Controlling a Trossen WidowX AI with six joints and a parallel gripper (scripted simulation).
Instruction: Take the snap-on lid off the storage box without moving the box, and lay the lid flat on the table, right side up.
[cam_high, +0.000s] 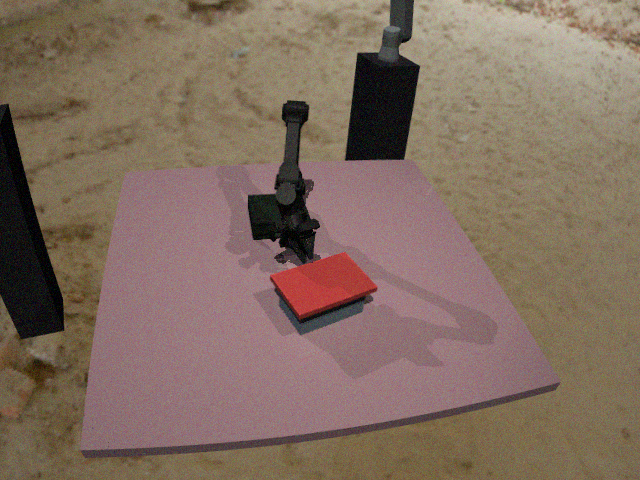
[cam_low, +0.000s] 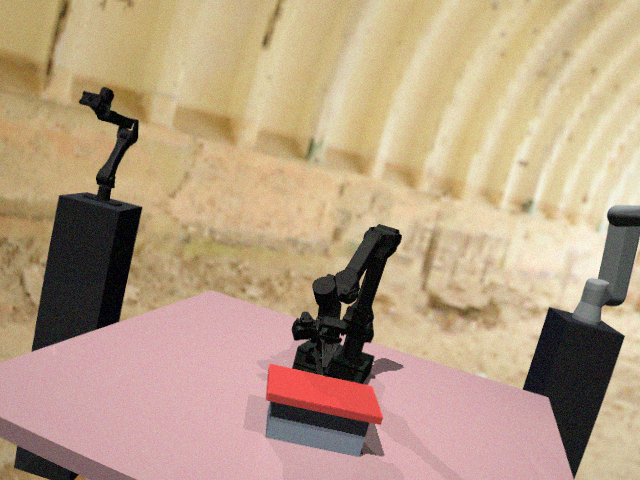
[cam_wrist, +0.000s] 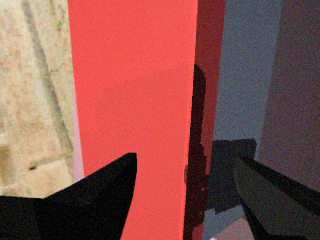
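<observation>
Right now my gripper tip is 90 mm short of the red lid, 10 mm to the right of it and 10 mm above it. Round my gripper tip: storage box (90 mm ahead, 60 mm below, 10 mm to the left).
</observation>
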